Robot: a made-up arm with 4 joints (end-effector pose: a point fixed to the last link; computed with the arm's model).
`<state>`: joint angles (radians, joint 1 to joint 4).
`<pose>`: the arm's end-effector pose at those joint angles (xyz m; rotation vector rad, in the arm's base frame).
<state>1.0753 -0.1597 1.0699 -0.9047</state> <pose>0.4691 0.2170 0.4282 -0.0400 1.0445 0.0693</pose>
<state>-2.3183 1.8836 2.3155 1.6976</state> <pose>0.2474 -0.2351 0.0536 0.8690 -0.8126 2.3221</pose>
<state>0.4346 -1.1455 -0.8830 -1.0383</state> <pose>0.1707 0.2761 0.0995 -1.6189 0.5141 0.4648</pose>
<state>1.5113 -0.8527 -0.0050 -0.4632</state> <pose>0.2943 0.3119 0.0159 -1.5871 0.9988 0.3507</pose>
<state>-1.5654 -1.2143 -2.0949 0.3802</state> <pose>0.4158 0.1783 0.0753 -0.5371 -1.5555 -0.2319</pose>
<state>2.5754 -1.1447 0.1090 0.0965</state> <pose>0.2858 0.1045 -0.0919 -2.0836 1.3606 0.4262</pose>
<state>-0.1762 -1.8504 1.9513 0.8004</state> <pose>0.6040 0.0131 0.3050 1.6392 1.0994 0.6247</pose>
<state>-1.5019 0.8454 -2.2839 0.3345</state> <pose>0.2436 0.1918 0.2205 -0.6654 0.5042 0.3852</pose>
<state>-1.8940 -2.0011 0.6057 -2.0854</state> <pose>0.3642 -0.4246 0.3381 -0.7742 -0.2577 1.8721</pose>
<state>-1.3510 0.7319 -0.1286 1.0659</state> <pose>0.3992 0.0391 0.3249 0.7068 -0.3904 -1.0797</pose>
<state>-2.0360 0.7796 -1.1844 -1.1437</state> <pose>0.6464 -0.0996 0.3318 0.7564 1.8724 0.5298</pose>
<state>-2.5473 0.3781 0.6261 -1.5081</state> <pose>0.4900 -0.1553 -0.2455 -2.3114 -0.2973 -1.7384</pose>
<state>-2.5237 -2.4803 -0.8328 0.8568</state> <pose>0.4391 0.0527 0.1706 -0.5013 2.6487 0.5416</pose>
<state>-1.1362 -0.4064 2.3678 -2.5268</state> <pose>0.7787 -0.0778 0.0522 -0.3833 0.3789 -2.7589</pose>
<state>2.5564 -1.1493 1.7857 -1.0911</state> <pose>0.8177 0.0951 0.0130 -0.2752 1.9617 -1.0623</pose>
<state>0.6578 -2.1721 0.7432 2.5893</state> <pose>0.2209 0.2422 0.0812 1.4758 -0.6576 0.3717</pose>
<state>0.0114 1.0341 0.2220 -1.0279</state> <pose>0.4392 0.0608 0.4988 0.6932 0.8097 -0.8265</pose>
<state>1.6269 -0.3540 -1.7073 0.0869</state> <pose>0.2692 -0.1702 0.0029 2.8797 0.0088 -0.6473</pose>
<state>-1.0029 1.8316 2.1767 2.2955</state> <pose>0.2388 -0.1939 0.2232 0.8885 0.4284 2.0857</pose>
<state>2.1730 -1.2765 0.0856 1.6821</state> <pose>0.3095 -0.1018 0.0106 -0.6151 0.1307 1.5481</pose>
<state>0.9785 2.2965 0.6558 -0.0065</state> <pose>0.4151 0.3676 0.1065 -0.1610 -1.6737 -1.5743</pose>
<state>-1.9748 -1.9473 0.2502 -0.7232</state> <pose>0.3861 -0.3725 0.0501 0.6940 -1.2319 1.6818</pose>
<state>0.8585 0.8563 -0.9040 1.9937</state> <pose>0.4219 -0.1148 0.0137 -1.9158 -1.2626 0.9558</pose>
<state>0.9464 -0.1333 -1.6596 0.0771</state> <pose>0.2779 -0.0324 -0.1055 -2.5940 -0.0904 0.2690</pose>
